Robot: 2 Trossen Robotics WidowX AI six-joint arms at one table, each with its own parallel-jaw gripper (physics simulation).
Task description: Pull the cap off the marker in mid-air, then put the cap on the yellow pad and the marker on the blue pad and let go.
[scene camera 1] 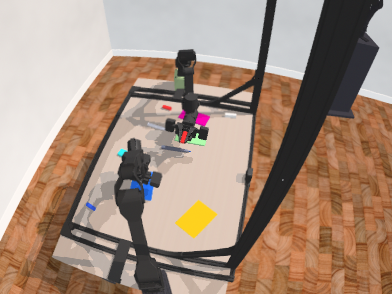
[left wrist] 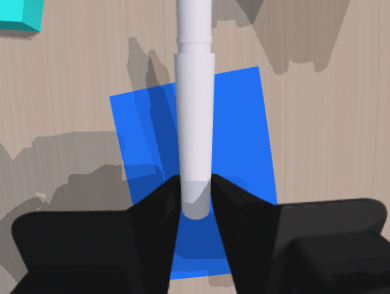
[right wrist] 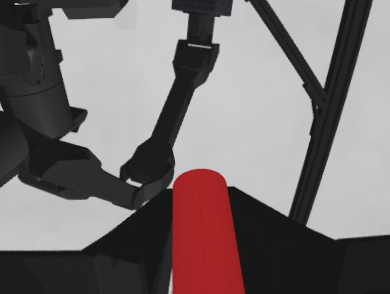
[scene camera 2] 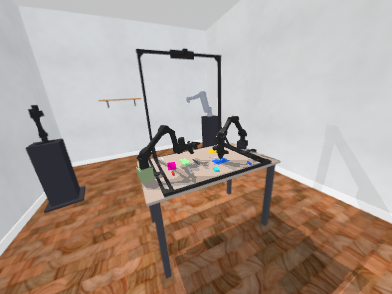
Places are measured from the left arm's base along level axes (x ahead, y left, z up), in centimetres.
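Pixels of known places: left gripper, between the fingertips: [scene camera 1: 141, 181] [left wrist: 195, 181] [scene camera 2: 219, 159]; right gripper, between the fingertips: [scene camera 1: 182, 142] [right wrist: 199, 198] [scene camera 2: 199, 142]; left arm's base, origin of its link: [scene camera 1: 153, 284] [right wrist: 202, 13] [scene camera 2: 242, 140]; right arm's base, origin of its link: [scene camera 1: 182, 73] [scene camera 2: 144, 167].
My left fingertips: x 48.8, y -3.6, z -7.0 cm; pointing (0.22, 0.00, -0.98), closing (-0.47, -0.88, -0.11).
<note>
For each thing: its top centre in the pictures, then the offset to it from my left fingertips.
- white marker, centre of its top: [left wrist: 189, 95] dx +3.9, dy -2.3, dz +4.5 cm
- blue pad, centre of its top: [left wrist: 199, 185] [scene camera 1: 142, 184] dx -0.9, dy +0.2, dz -1.7 cm
- red cap, centre of its top: [right wrist: 198, 288] [scene camera 1: 183, 134] dx +7.3, dy -21.5, dz +16.7 cm
- yellow pad, centre of its top: [scene camera 1: 196, 218] [scene camera 2: 215, 151] dx -22.7, dy -19.0, dz -1.7 cm
- green pad, centre of its top: [scene camera 1: 191, 136] dx +20.1, dy -27.9, dz -1.0 cm
- magenta pad, centre of its top: [scene camera 1: 194, 116] dx +33.5, dy -32.9, dz -1.0 cm
- dark rod, centre of its top: [scene camera 1: 176, 148] dx +14.3, dy -18.9, dz +0.1 cm
- cyan block, centre of its top: [scene camera 1: 124, 153] dx +18.1, dy +6.4, dz -0.3 cm
- blue piece, centre of its top: [scene camera 1: 90, 205] dx -7.9, dy +26.0, dz +0.3 cm
- red piece, centre of its top: [scene camera 1: 166, 106] dx +43.9, dy -20.1, dz +0.3 cm
- white piece, centre of its top: [scene camera 1: 230, 114] dx +29.2, dy -51.8, dz +0.4 cm
My left gripper [left wrist: 195, 181] [scene camera 2: 220, 156] is shut on the white marker [left wrist: 195, 110], whose rounded end sits between the fingertips; its far end runs out of the left wrist view. It holds the marker above the blue pad [left wrist: 242, 130] [scene camera 1: 146, 193] [scene camera 2: 220, 161]. My right gripper [right wrist: 199, 198] is shut on the red cap [right wrist: 206, 240] [scene camera 1: 184, 136]. It holds the cap in the air over the green pad, apart from the marker. The yellow pad [scene camera 1: 196, 219] [scene camera 2: 212, 151] lies flat, away from both grippers, with nothing on it.
A green pad [scene camera 1: 199, 141] and a magenta pad [scene camera 1: 202, 120] lie by the right arm. A dark rod [scene camera 1: 175, 149], cyan block [scene camera 1: 122, 153] [left wrist: 17, 14], blue piece [scene camera 1: 90, 206], red piece [scene camera 1: 166, 107] and white piece [scene camera 1: 230, 115] also show. A black frame borders the table.
</note>
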